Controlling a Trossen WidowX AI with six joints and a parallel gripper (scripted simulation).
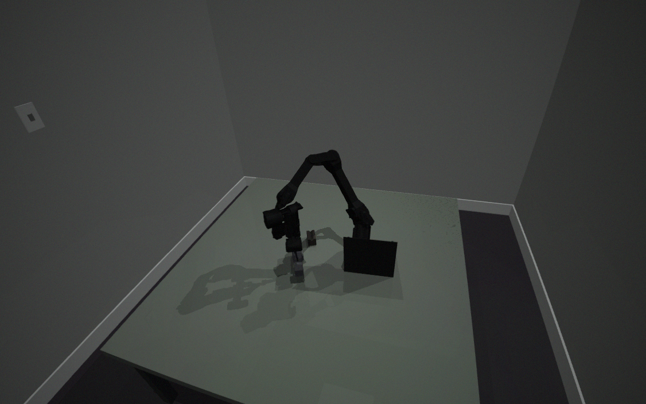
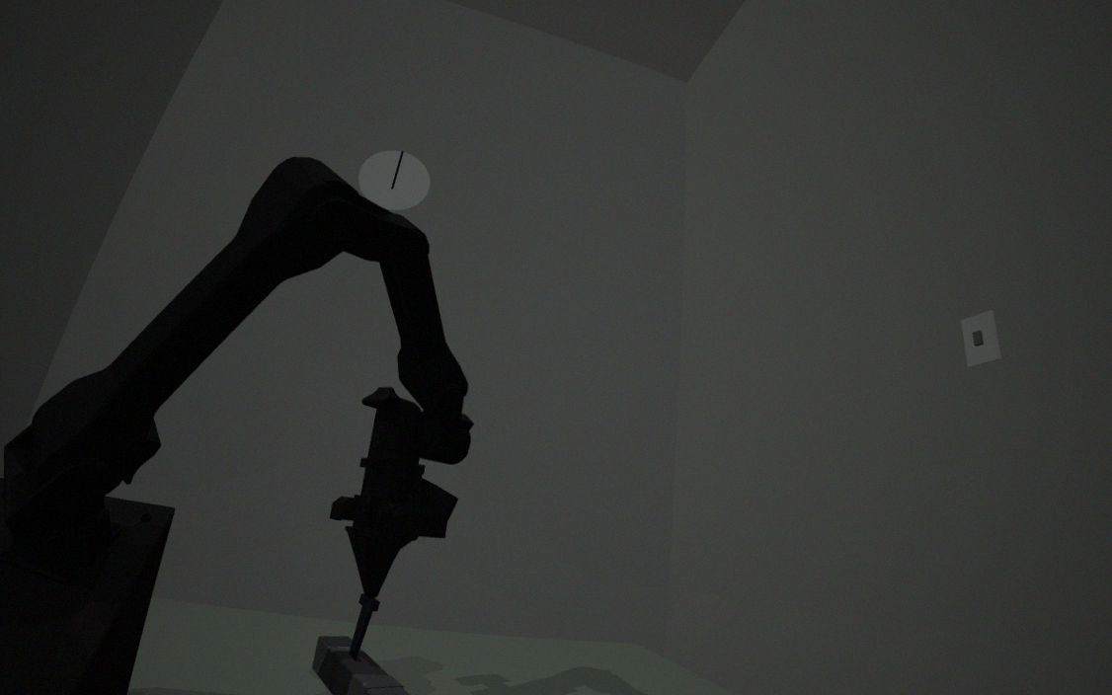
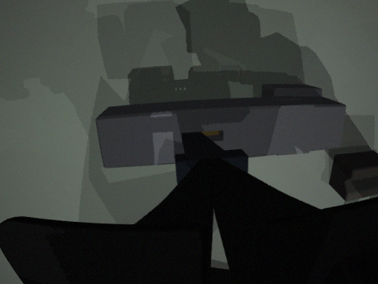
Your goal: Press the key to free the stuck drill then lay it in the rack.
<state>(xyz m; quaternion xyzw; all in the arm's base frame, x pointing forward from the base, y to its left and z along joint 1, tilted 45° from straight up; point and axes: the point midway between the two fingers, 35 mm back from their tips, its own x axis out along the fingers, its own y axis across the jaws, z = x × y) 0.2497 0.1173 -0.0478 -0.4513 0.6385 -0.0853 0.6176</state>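
The dark key is 30 mm below my gripper tip. From my gripper tip the other things lie so: grey block 10 mm ahead, 30 mm to the right, 90 mm below; drill 20 mm ahead, 50 mm to the right, 80 mm below; dark rack 20 mm ahead, 210 mm to the right, 120 mm below.
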